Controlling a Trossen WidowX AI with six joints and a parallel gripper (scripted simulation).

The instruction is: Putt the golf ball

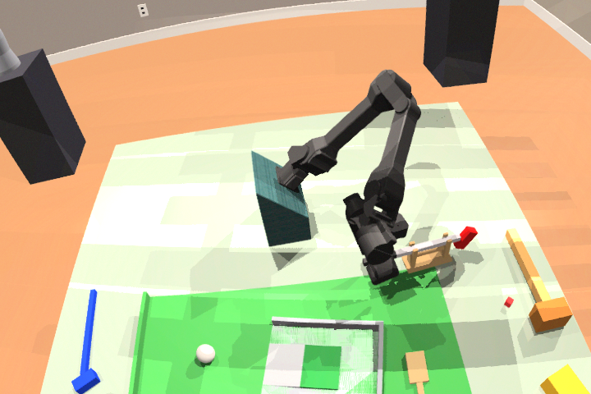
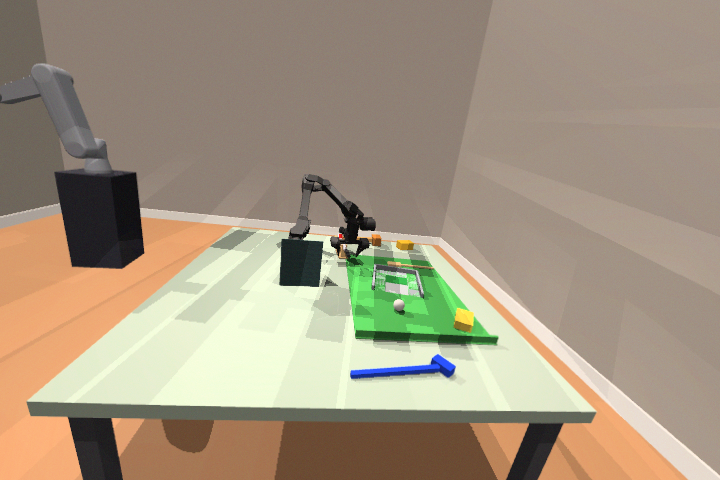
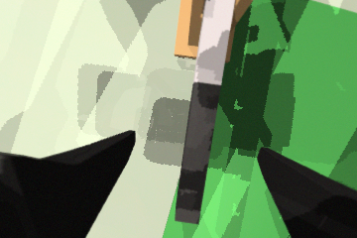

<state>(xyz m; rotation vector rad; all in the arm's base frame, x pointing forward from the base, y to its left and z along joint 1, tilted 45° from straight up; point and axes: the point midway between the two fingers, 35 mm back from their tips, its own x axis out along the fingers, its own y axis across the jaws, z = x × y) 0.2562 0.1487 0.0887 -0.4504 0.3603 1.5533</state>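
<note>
Right now my gripper tip is 1 cm past the red putter, 11 cm to the right of it and 1 cm below it. Also, from my gripper tip: wooden paddle 32 cm ahead, 1 cm to the left, 4 cm below; then wooden rack 1 cm behind, 13 cm to the left, 1 cm below; then red cube 17 cm ahead, 28 cm to the left, 4 cm below.
</note>
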